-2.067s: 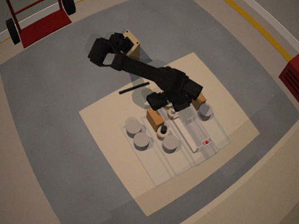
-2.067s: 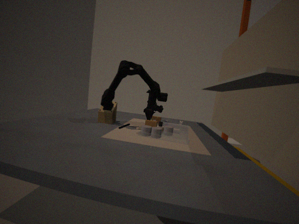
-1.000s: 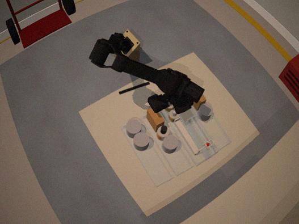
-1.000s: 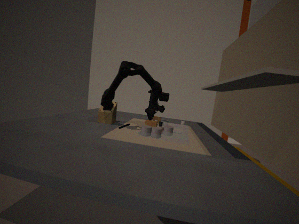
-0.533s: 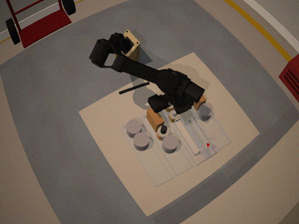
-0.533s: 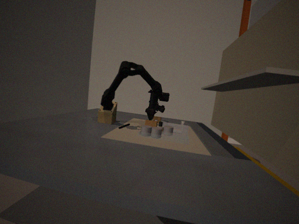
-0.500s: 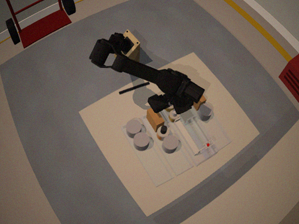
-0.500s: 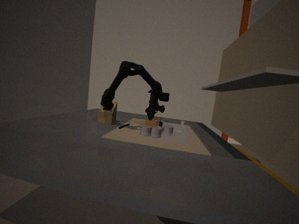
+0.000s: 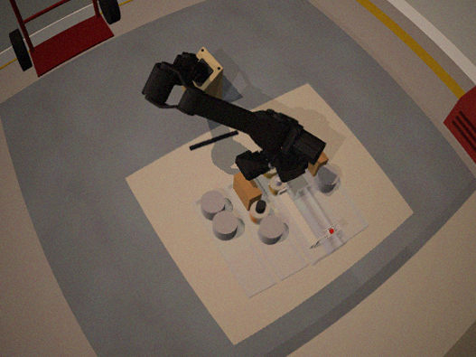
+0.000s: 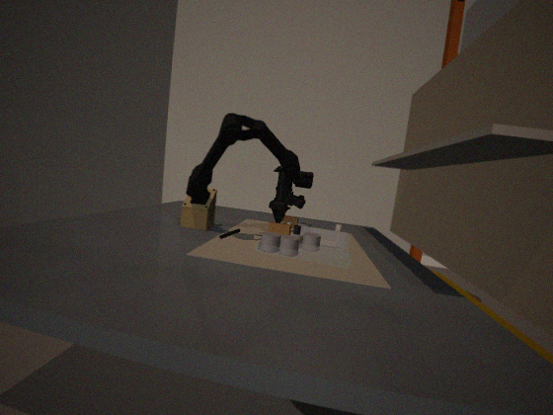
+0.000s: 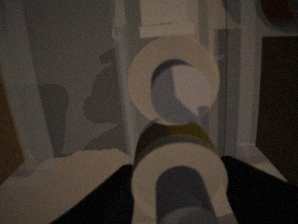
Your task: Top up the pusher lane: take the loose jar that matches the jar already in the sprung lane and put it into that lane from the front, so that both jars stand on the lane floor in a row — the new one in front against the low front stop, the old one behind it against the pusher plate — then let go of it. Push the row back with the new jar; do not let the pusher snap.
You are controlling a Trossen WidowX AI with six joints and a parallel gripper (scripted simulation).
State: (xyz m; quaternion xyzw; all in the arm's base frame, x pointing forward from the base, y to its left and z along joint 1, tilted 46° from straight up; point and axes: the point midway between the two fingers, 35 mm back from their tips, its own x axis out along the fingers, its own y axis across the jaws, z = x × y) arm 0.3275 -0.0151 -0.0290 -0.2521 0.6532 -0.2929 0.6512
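The cream mat lies 60 mm ahead of my gripper tip, 10 mm to the right of it and 50 mm below it. Also, from my gripper tip: black bar: 170 mm behind, 60 mm to the right, 50 mm below; then white pusher: 150 mm ahead, 20 mm to the left; then clear pusher lane: 150 mm ahead, 10 mm to the left, 30 mm below.
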